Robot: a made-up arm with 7 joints.
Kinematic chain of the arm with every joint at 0, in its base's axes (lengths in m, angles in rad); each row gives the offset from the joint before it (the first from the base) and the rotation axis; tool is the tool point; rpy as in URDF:
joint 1: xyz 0 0 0.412 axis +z
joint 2: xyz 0 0 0 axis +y
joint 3: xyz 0 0 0.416 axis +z
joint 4: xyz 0.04 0 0 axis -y
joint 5: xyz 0.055 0 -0.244 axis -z
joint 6: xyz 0 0 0 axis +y
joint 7: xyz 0.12 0 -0.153 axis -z
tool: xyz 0 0 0 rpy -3.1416 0 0
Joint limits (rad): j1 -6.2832..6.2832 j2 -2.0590..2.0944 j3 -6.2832..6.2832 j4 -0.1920..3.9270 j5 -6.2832..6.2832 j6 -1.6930..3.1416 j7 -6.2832..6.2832
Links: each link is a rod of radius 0.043 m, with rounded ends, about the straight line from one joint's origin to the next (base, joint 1, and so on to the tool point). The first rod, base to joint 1, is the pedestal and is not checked.
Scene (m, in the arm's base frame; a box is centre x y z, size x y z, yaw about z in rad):
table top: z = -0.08
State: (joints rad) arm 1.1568 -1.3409 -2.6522 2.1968 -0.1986 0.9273 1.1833
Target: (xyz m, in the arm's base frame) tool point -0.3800 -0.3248 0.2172
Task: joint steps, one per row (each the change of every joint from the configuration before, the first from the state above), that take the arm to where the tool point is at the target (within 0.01 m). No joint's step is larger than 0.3 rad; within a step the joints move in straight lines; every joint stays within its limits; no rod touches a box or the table.
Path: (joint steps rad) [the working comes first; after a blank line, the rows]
Joints at the target: 0.6911 -1.0373 -3.0411 1.5518 -0.2535 1.4458 1.1833
Straight joint move there: clear.

1: -0.1552 0.1012 -0.1296 -0.2150 -0.0183 0.1728 0.0000
2: -0.1553 0.1012 -0.1297 -0.2150 -0.0183 0.1729 0.0000
3: -0.1552 0.1012 -0.1296 -0.2150 -0.0183 0.1728 0.0000

